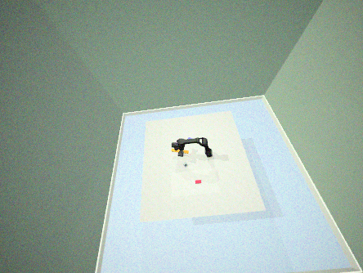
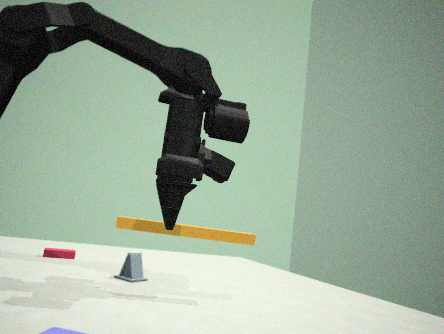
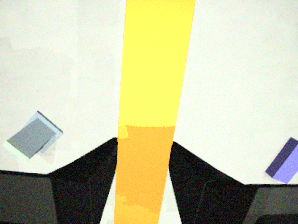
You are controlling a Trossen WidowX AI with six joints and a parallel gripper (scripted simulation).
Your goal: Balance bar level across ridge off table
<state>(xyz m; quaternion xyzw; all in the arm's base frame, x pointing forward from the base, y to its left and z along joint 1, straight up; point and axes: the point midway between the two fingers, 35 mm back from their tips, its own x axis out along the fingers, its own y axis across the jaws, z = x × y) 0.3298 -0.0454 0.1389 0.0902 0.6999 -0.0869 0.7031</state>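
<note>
My gripper tip is 3 cm short of the orange bar and 1 cm to the left of it. From my gripper tip the other things lie so: red block (35 cm to the left, 14 cm behind, 10 cm below); then purple block (20 cm to the right, 12 cm behind, 10 cm below).
</note>
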